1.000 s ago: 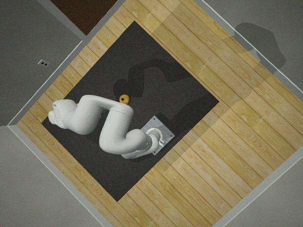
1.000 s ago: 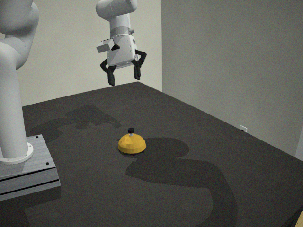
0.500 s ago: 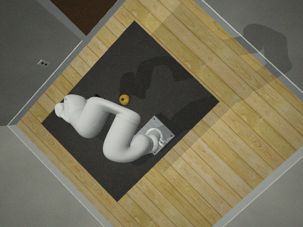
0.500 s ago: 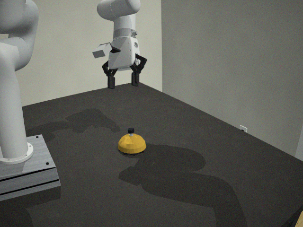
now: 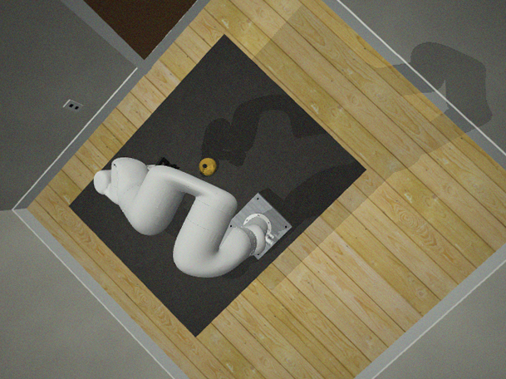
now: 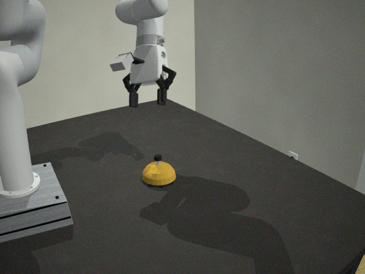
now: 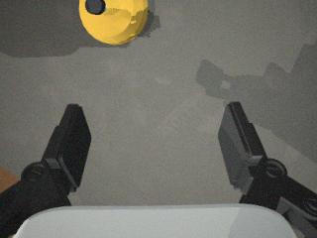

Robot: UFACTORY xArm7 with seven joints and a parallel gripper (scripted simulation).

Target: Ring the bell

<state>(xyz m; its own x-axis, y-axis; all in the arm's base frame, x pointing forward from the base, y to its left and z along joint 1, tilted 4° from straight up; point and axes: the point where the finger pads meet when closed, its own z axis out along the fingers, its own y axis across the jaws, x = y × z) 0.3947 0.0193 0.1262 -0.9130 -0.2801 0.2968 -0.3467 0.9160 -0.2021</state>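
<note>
The black button lies 5 cm behind my hand, 10 cm to the right of it and 11 cm below it. From my hand the other things lie so: yellow dome bell (5 cm behind, 10 cm to the right, 13 cm below).
</note>
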